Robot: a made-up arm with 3 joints.
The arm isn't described. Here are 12 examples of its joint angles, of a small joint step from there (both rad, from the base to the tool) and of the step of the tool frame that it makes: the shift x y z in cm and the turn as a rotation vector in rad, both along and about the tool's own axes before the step.
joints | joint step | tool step
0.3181 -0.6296 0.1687 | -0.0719 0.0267 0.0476 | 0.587 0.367 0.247 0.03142 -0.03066 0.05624
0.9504 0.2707 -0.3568 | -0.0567 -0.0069 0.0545 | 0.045 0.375 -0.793 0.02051 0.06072 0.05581
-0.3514 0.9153 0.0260 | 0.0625 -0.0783 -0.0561 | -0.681 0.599 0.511 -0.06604 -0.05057 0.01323
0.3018 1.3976 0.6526 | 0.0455 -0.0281 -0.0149 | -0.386 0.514 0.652 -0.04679 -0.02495 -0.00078
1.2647 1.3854 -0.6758 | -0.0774 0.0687 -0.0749 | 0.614 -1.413 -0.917 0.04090 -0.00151 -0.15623
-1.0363 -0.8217 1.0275 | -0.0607 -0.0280 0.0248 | 0.501 0.344 0.284 -0.05210 -0.02729 0.04256
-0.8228 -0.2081 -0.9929 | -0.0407 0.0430 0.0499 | 0.313 0.224 -0.329 0.02777 0.03718 -0.00252
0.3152 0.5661 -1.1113 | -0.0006 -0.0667 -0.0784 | -0.598 -0.287 -0.047 0.01204 -0.01979 0.00236
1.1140 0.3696 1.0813 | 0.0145 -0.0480 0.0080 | 0.084 0.501 -0.263 -0.04083 0.03719 0.02088
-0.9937 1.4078 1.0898 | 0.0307 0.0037 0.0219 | -0.308 0.173 0.475 -0.03269 0.00009 0.00019
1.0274 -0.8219 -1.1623 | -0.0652 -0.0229 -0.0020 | -0.182 0.340 -0.540 0.05705 0.01833 0.02743
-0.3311 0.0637 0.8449 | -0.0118 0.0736 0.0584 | -0.037 -0.581 0.344 0.02881 -0.00973 0.00809
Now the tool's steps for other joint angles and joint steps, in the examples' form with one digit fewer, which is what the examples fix.
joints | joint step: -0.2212 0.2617 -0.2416 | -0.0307 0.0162 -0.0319
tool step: 0.12 -0.12 -0.17 0.0487 -0.0083 -0.0280
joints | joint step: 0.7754 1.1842 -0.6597 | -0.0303 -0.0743 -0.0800
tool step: -0.62 -0.32 -0.75 0.0010 0.0046 -0.0089
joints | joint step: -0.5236 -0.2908 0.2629 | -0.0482 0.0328 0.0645
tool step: 0.43 0.22 0.09 0.0231 0.0011 0.0543
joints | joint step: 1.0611 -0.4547 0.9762 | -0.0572 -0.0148 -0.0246
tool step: 0.41 0.24 0.32 -0.0031 -0.0567 0.0171
